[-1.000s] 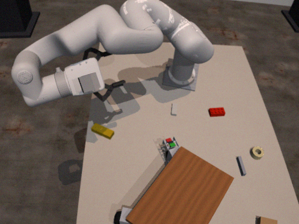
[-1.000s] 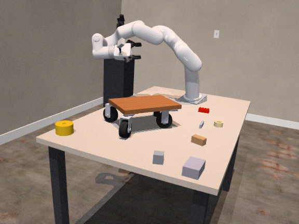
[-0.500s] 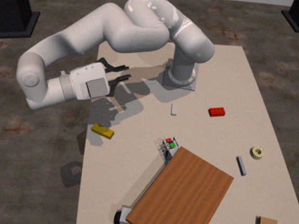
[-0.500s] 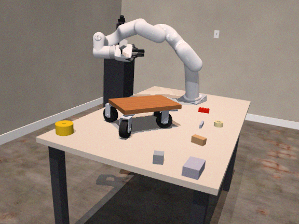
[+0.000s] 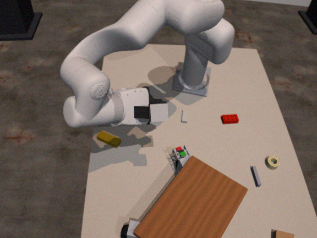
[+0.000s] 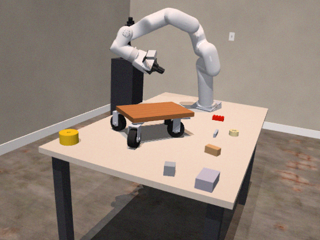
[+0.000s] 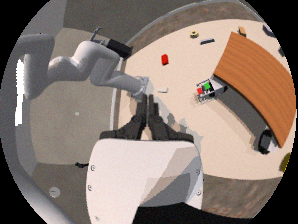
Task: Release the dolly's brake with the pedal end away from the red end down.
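Now: the caster brake pedal 50 mm ahead of my hand, 80 mm to the left of it and 180 mm below it. From my hand the other things lie so: yellow block (50 mm behind, 160 mm to the right, 250 mm below); red brick (150 mm behind, 310 mm to the left, 250 mm below); grey bar (110 mm ahead, 360 mm to the left, 250 mm below).
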